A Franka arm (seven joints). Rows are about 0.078 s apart.
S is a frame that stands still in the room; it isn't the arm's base.
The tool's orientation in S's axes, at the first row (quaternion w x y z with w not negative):
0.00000, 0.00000, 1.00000, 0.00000
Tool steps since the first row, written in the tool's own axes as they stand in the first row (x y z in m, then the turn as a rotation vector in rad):
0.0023, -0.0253, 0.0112, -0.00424, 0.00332, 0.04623
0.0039, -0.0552, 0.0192, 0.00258, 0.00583, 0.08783
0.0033, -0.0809, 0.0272, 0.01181, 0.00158, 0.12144
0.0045, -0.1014, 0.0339, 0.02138, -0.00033, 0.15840
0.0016, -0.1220, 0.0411, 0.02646, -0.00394, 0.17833
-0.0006, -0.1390, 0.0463, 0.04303, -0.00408, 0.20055
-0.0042, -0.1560, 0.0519, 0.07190, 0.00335, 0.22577
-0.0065, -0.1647, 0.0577, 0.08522, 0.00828, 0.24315
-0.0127, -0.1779, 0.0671, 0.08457, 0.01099, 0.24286
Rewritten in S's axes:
-0.0023, -0.0253, -0.0112, 0.00424, 0.00332, -0.04623
-0.0039, -0.0552, -0.0192, -0.00258, 0.00583, -0.08783
-0.0033, -0.0809, -0.0272, -0.01181, 0.00158, -0.12144
-0.0045, -0.1014, -0.0339, -0.02138, -0.00033, -0.15840
-0.0016, -0.1220, -0.0411, -0.02646, -0.00394, -0.17833
0.0006, -0.1390, -0.0463, -0.04303, -0.00408, -0.20055
0.0042, -0.1560, -0.0519, -0.07190, 0.00335, -0.22577
0.0065, -0.1647, -0.0577, -0.08522, 0.00828, -0.24315
0.0127, -0.1779, -0.0671, -0.08457, 0.01099, -0.24286

